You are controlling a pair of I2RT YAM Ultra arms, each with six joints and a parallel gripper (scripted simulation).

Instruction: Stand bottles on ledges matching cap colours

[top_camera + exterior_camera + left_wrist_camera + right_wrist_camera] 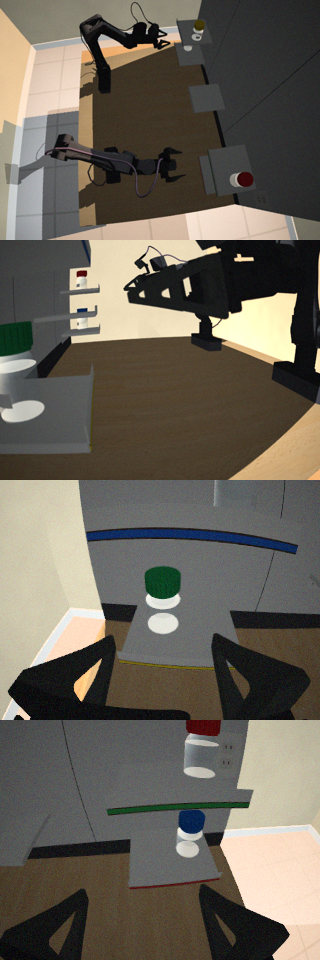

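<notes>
Now: the red-capped bottle 21 cm ahead of my right hand, 11 cm to the right of it and 5 cm above it. Also, from my right hand: green strip: 12 cm ahead, 6 cm to the right; blue-capped bottle: 21 cm ahead, 11 cm to the right, 14 cm below; yellow-capped bottle: 24 cm ahead, 68 cm to the left, 5 cm above.
Now: the green-capped bottle 150 mm ahead of my left hand, 10 mm to the left of it and 70 mm below it. The rest, counted from my left hand: yellow strip 60 mm ahead, 30 mm to the right, 130 mm below; blue strip 60 mm ahead, 30 mm to the right, 60 mm above; yellow-capped bottle 150 mm ahead, 90 mm to the right, 120 mm above.
</notes>
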